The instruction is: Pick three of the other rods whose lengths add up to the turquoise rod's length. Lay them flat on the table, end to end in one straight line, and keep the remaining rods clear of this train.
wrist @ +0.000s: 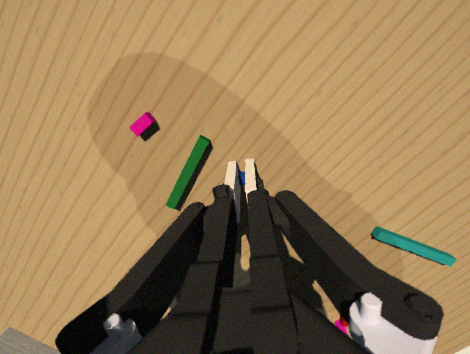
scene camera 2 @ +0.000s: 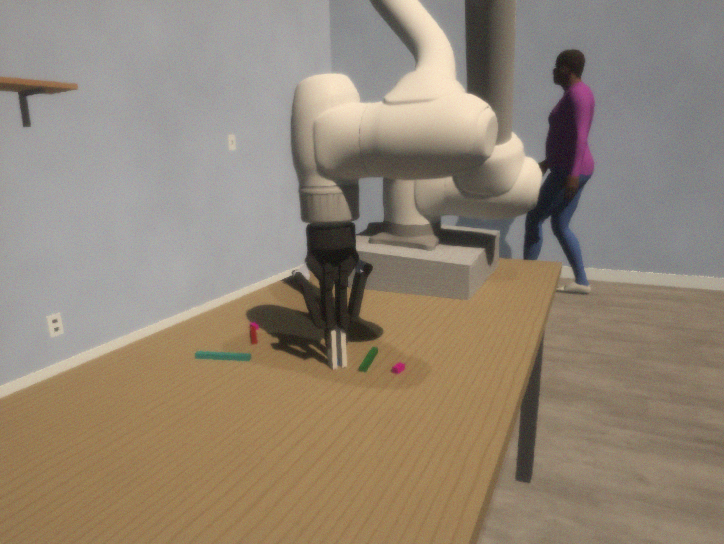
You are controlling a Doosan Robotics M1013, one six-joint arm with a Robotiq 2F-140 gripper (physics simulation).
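Places are measured from the arm's base along level axes (x left, y back, z up), in metres.
Where they show: gripper, fingertip midpoint: [wrist: 242, 173] [scene camera 2: 337, 364]; arm's base, origin of the base link: [scene camera 2: 411, 238].
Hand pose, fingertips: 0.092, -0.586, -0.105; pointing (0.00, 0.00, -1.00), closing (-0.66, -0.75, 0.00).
Note:
Each offset is from my fingertips to the top centre of the thing, as dx, dy, dz. Level surfaces: height alone.
My gripper [scene camera 2: 338, 349] [wrist: 242, 173] is shut on the small blue rod {-0.003, +0.003, +0.009} [wrist: 242, 178], low at the table, and its fingers hide most of the rod. The green rod {+0.042, +0.035, +0.009} [scene camera 2: 368, 359] [wrist: 189, 172] lies flat beside the fingers. A short magenta rod {+0.100, +0.021, +0.009} [scene camera 2: 398, 367] [wrist: 143, 124] lies beyond the green rod. The turquoise rod {-0.197, -0.056, +0.009} [scene camera 2: 222, 355] [wrist: 414, 246] lies on the other side of the gripper. The red rod {-0.212, +0.047, +0.009} [scene camera 2: 253, 335] [wrist: 344, 322] lies behind the turquoise rod, with another magenta rod {-0.241, +0.083, +0.009} [scene camera 2: 254, 325] [wrist: 340, 327] at its far end; the gripper's linkage partly hides both in the wrist view.
The rods lie on the wooden table {dz -0.001} [scene camera 2: 245, 444] [wrist: 320, 70]. The grey robot base block [scene camera 2: 418, 272] stands at the table's back. The table's right edge drops to the floor. A person [scene camera 2: 570, 152] stands behind the table on the right.

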